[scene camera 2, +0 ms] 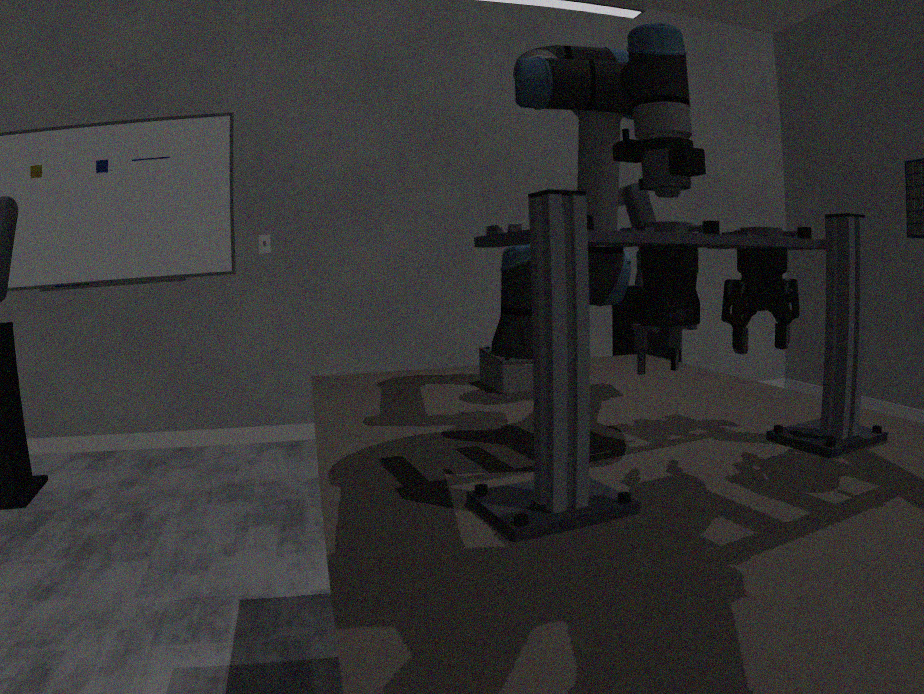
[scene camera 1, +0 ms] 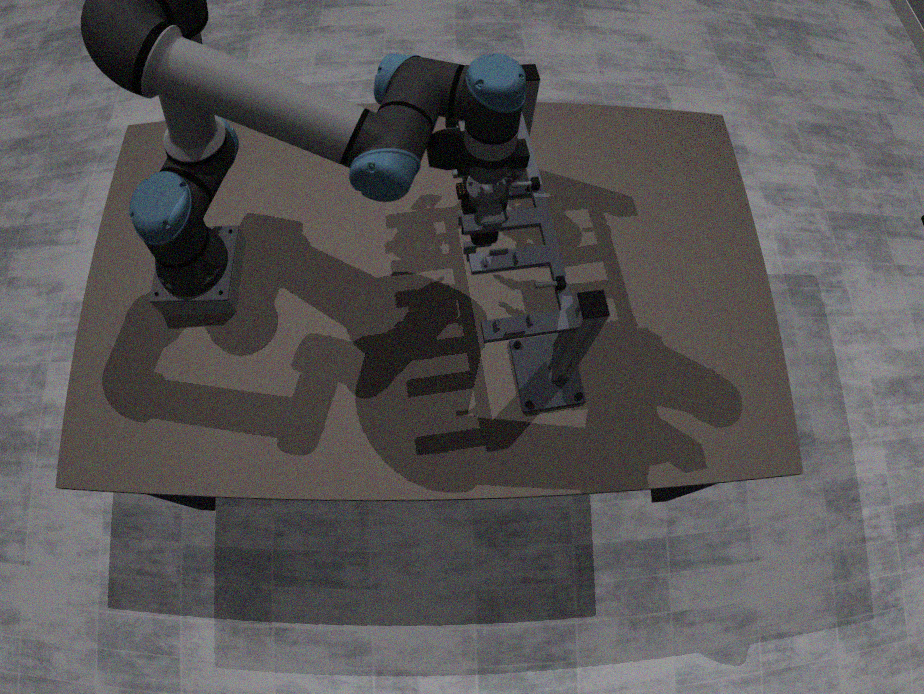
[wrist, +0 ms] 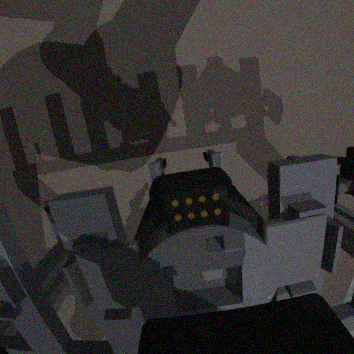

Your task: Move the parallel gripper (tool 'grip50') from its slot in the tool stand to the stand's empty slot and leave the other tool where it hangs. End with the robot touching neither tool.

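Observation:
The parallel gripper hangs in the middle slot of the tool stand. Its two thin fingers stand apart with nothing between them. The arm's bare tool changer is above this gripper; scene camera 2 shows a gap between them. Gold contacts show on a dark block in the wrist view. The adaptive gripper hangs in the far slot, fingers apart; the arm mostly hides it in scene camera 1. The empty slot lies between the fork arm and the end arm.
The stand's near post rises from a bolted foot plate, and its far post stands beyond the adaptive gripper. The robot base is bolted to the brown table on the left. Dark shadows cross the table.

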